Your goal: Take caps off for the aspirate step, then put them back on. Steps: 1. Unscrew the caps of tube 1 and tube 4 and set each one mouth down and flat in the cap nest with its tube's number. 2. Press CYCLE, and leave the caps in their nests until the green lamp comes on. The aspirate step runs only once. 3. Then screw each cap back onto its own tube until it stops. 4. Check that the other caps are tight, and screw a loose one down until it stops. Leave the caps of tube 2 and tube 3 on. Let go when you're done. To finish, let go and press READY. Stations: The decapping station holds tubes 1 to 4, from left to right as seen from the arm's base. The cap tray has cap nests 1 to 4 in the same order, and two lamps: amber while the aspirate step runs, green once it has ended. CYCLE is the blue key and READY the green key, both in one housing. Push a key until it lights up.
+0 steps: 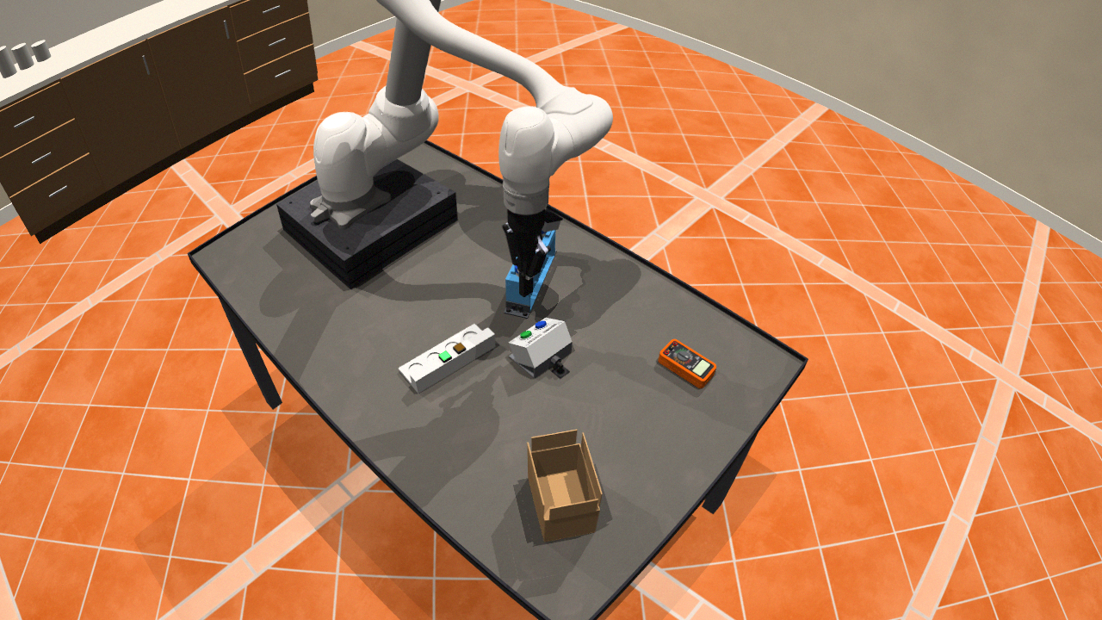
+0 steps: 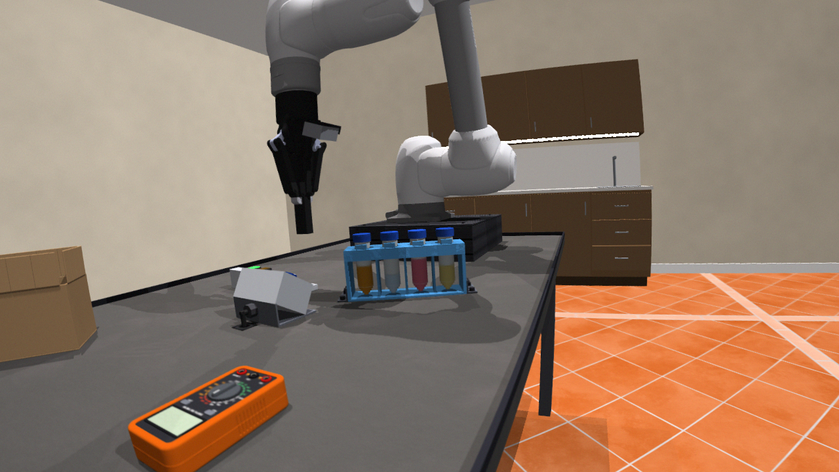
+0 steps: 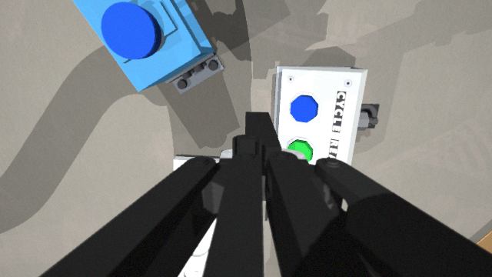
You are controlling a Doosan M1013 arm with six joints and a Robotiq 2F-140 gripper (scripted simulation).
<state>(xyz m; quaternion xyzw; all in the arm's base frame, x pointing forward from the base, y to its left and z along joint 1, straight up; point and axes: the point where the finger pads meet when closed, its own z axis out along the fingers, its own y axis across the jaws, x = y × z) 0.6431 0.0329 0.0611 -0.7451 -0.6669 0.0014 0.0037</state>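
Right now my hand is 4 cm short of the green key, 5 cm to the left of it and 10 cm above it. Also, from my hand: grey key housing (6 cm ahead, 3 cm to the right, 11 cm below); then blue key (5 cm ahead, 10 cm below).
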